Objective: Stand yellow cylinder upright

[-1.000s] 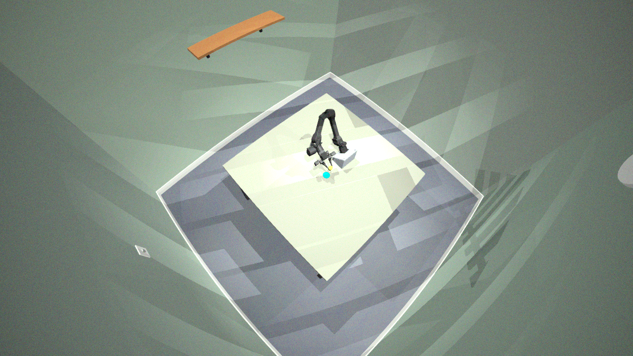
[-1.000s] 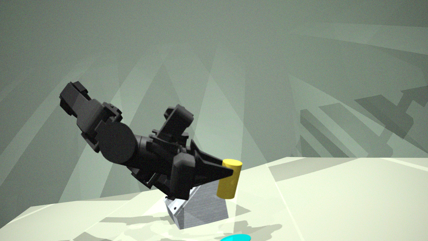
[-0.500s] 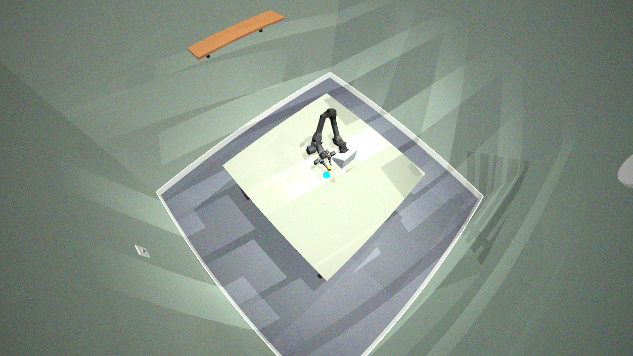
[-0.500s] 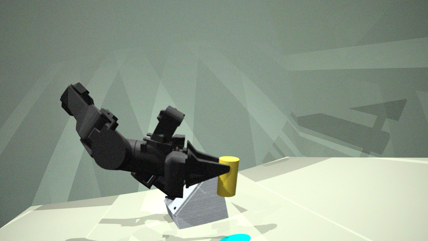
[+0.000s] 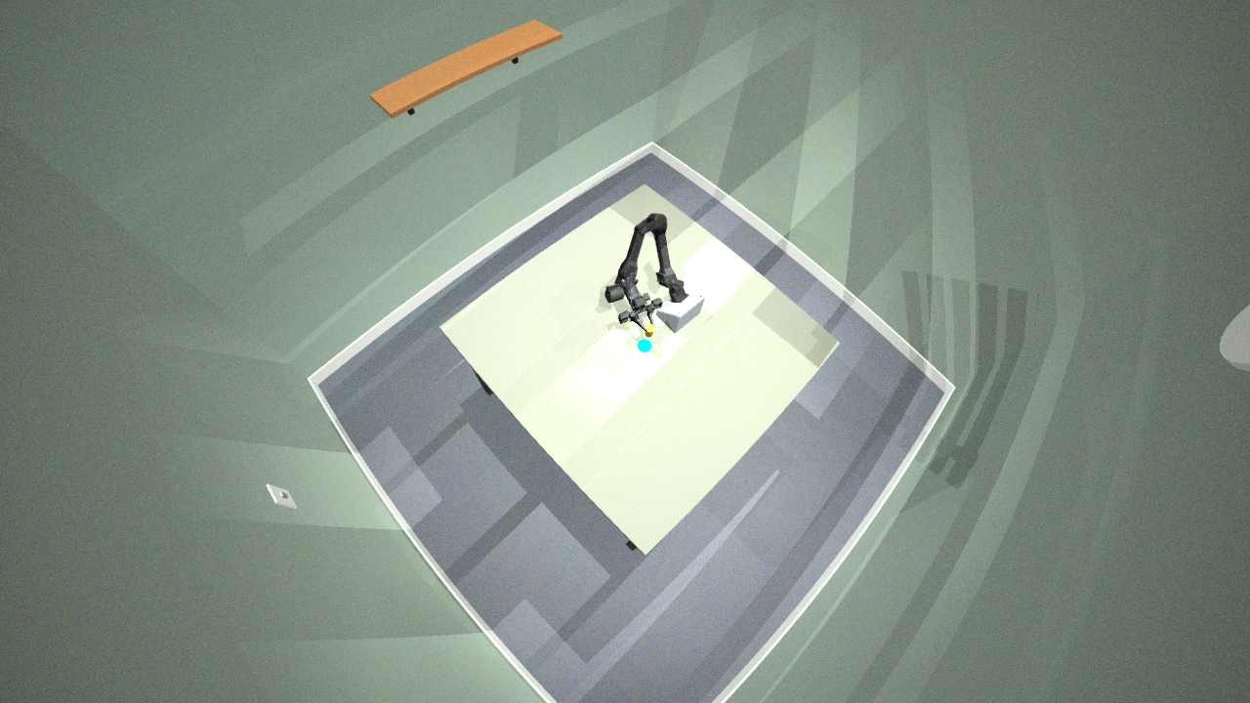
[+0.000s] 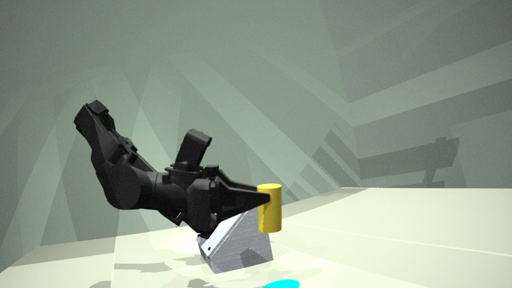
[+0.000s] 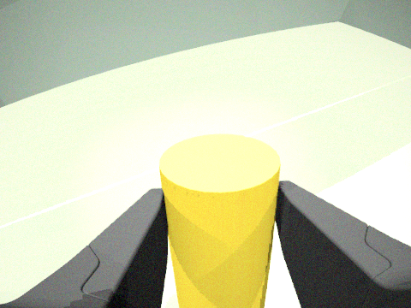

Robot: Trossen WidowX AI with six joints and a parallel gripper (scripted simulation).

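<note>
Now: the cyan circle 10 mm to the right of my gripper tip and 160 mm below it. Round my gripper tip: yellow tall cylinder (20 mm below).
</note>
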